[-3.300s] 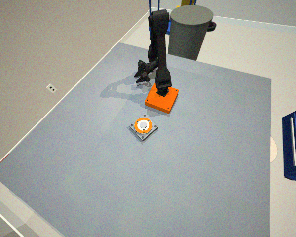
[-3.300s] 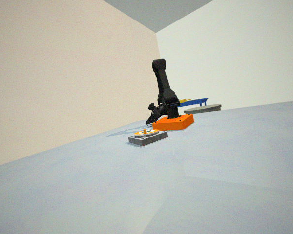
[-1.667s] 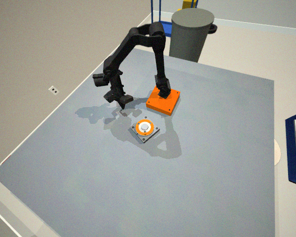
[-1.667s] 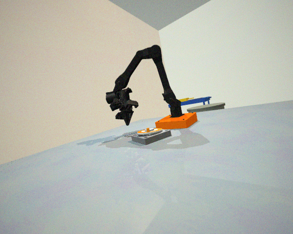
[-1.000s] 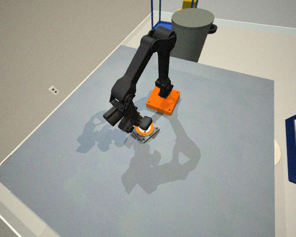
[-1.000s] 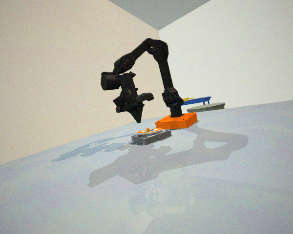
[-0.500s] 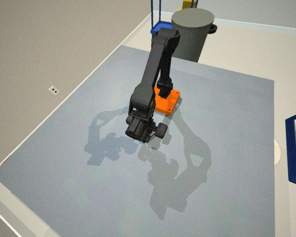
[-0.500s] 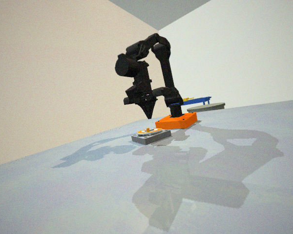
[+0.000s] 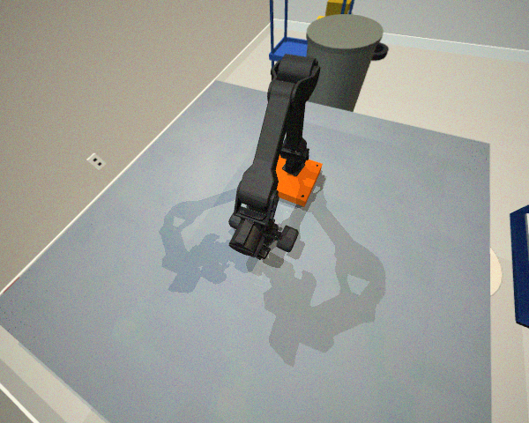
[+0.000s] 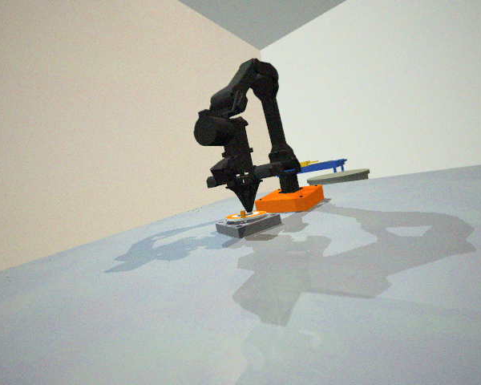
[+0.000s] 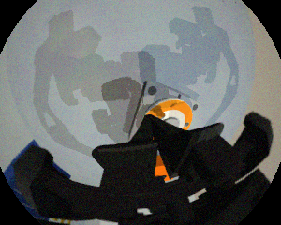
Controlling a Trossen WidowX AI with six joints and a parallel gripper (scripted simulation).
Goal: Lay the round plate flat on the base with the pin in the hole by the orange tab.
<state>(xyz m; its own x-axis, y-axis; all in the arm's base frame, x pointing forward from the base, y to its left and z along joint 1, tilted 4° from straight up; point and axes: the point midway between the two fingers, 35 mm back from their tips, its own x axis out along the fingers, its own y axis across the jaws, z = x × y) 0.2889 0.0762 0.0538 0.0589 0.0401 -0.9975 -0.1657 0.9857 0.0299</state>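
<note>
The round plate is 10 mm behind my gripper tip, 30 mm to the right of it and 10 mm below it. The rest, counted from my gripper tip: grey square base: 30 mm behind, 50 mm to the right, 20 mm below.
</note>
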